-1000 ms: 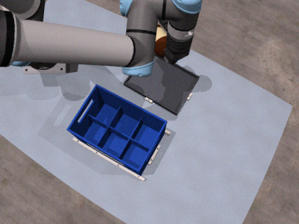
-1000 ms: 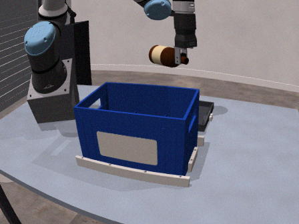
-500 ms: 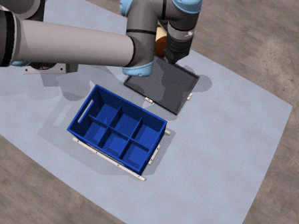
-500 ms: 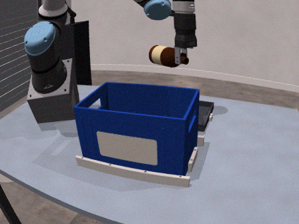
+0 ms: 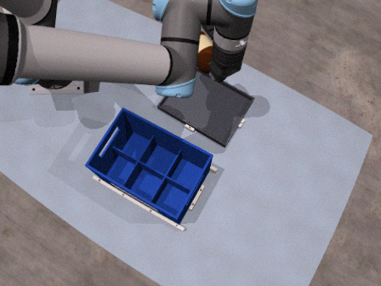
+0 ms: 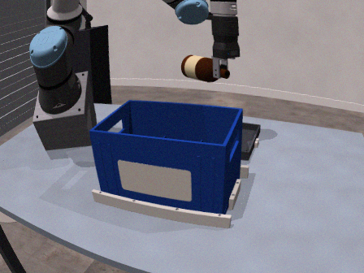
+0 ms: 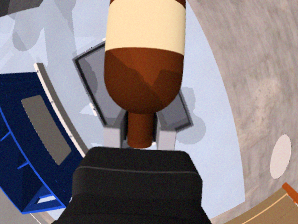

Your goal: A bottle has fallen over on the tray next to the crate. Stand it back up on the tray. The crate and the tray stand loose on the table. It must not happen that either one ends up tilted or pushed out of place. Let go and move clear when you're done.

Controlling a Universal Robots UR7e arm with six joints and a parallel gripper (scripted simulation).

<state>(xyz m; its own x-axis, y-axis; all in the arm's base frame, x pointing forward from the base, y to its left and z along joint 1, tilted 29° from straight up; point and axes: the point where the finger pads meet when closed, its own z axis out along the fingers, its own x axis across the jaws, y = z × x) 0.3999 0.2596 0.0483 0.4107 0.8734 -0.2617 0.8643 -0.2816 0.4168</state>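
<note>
Right now the bottle is 50 mm behind my hand, 20 mm to the left of it and 10 mm below it. Also, from my hand: dark tray: 20 mm behind, 10 mm to the right, 190 mm below; then blue crate: 20 mm behind, 300 mm to the right, 120 mm below.
</note>
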